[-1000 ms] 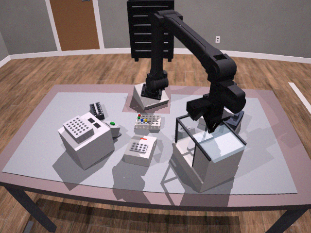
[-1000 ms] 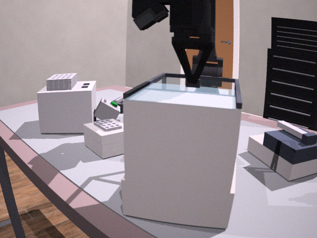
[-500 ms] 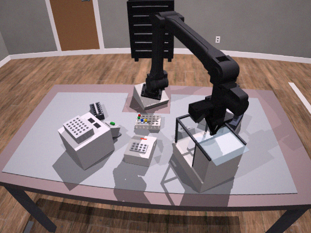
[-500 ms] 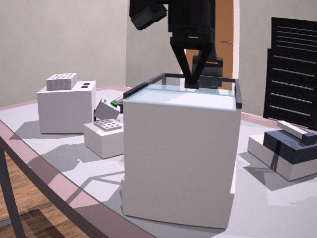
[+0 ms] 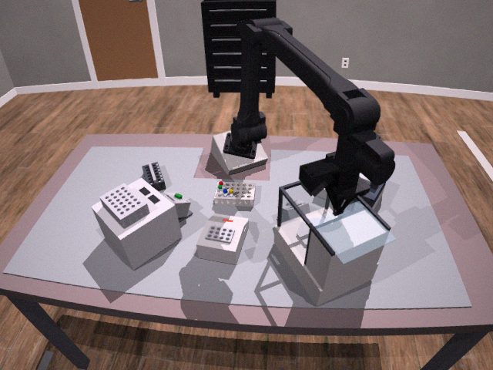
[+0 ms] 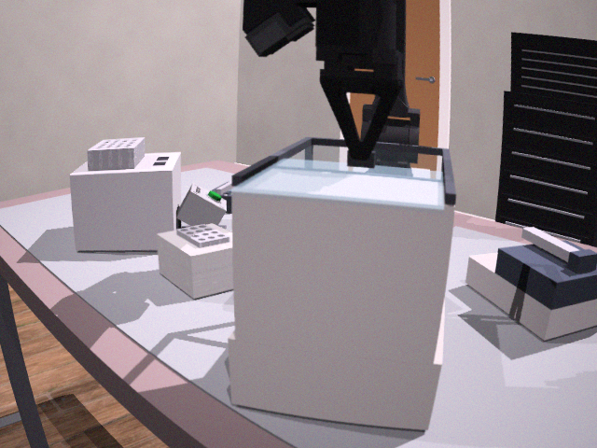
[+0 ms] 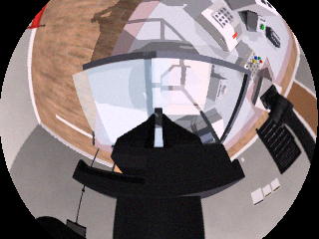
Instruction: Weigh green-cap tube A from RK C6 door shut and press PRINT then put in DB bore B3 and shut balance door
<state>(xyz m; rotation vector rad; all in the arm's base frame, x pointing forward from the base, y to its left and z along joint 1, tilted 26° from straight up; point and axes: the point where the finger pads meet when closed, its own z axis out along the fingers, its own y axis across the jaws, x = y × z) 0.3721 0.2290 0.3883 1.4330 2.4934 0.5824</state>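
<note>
My hand is 20 mm to the right of the glass door pane, 20 mm short of it and 10 mm above it. The rest, counted from my hand: dry block (300 mm to the right, 190 mm below, 50 mm behind); then spectrophotometer (310 mm behind, 160 mm below, 90 mm to the left); then tube rack RK (300 mm to the right, 250 mm behind, 210 mm below).
</note>
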